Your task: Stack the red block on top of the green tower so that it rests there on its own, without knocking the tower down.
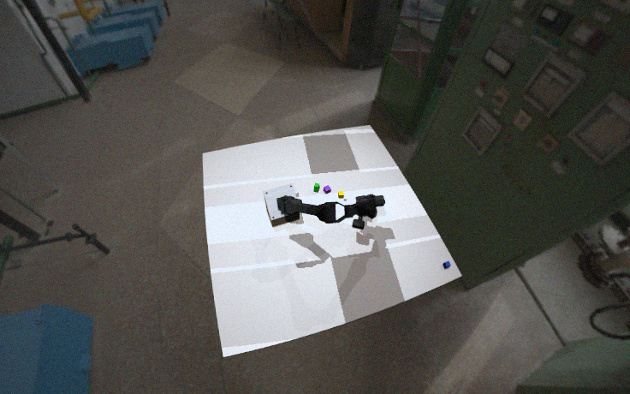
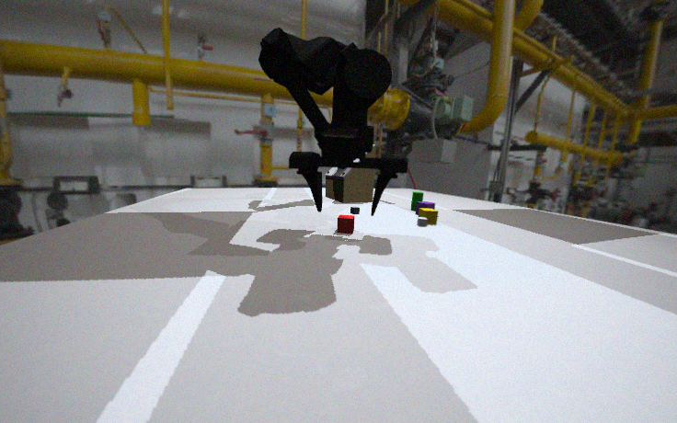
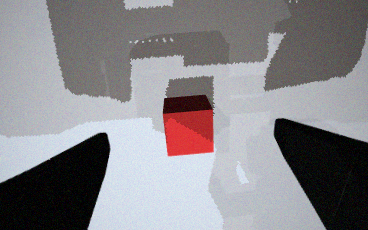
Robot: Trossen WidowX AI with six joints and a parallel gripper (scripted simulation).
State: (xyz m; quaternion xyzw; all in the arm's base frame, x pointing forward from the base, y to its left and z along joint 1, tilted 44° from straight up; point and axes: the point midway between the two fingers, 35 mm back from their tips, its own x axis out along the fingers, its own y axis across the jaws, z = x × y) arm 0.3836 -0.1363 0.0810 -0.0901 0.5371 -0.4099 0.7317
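Right now my gripper tip is 20 mm above the red block. From my gripper tip the other things lie so: yellow block (200 mm to the left, 20 mm below, 20 mm behind); small black block (140 mm behind, 80 mm to the left, 20 mm below); purple block (260 mm to the left, 90 mm behind, 20 mm below).
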